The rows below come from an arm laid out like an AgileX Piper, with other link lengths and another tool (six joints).
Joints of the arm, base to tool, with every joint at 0 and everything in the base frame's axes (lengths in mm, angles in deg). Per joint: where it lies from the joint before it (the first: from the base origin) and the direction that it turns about. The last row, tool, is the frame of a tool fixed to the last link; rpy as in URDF.
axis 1: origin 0 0 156.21 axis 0 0 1
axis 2: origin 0 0 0 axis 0 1 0
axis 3: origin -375.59 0 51.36 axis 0 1 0
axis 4: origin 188.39 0 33.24 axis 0.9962 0 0.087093
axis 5: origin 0 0 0 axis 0 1 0
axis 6: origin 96.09 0 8.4 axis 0.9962 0 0.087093
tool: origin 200.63 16 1.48 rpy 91.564 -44.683 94.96
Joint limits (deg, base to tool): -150..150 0..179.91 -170..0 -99.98..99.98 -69.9..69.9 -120..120
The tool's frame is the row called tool.
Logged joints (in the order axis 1, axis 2, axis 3, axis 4, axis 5, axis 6), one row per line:
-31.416, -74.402, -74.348, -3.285, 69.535, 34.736
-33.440, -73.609, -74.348, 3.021, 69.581, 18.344
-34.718, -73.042, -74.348, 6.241, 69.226, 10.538
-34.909, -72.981, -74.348, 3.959, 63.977, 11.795
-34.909, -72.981, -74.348, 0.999, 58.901, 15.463
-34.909, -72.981, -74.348, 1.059, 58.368, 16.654
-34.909, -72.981, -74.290, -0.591, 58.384, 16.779
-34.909, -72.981, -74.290, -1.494, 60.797, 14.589
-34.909, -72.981, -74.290, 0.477, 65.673, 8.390
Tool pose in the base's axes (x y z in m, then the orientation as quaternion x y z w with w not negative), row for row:
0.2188, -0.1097, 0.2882, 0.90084, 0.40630, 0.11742, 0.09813
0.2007, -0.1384, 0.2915, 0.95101, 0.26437, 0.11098, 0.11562
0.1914, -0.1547, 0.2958, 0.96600, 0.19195, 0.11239, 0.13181
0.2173, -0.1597, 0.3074, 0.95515, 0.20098, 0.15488, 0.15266
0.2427, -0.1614, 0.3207, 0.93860, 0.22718, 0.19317, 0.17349
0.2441, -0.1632, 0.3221, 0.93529, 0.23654, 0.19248, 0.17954
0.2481, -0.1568, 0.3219, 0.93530, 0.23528, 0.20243, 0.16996
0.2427, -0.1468, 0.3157, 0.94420, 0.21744, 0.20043, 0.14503
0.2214, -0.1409, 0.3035, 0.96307, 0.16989, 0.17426, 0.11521
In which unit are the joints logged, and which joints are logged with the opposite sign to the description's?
The joints are logged in degrees. Opposite sign: axis 2, axis 4, axis 6.
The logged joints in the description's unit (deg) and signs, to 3 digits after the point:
-31.416, 74.402, -74.348, 3.285, 69.535, -34.736
-33.440, 73.609, -74.348, -3.021, 69.581, -18.344
-34.718, 73.042, -74.348, -6.241, 69.226, -10.538
-34.909, 72.981, -74.348, -3.959, 63.977, -11.795
-34.909, 72.981, -74.348, -0.999, 58.901, -15.463
-34.909, 72.981, -74.348, -1.059, 58.368, -16.654
-34.909, 72.981, -74.290, 0.591, 58.384, -16.779
-34.909, 72.981, -74.290, 1.494, 60.797, -14.589
-34.909, 72.981, -74.290, -0.477, 65.673, -8.390

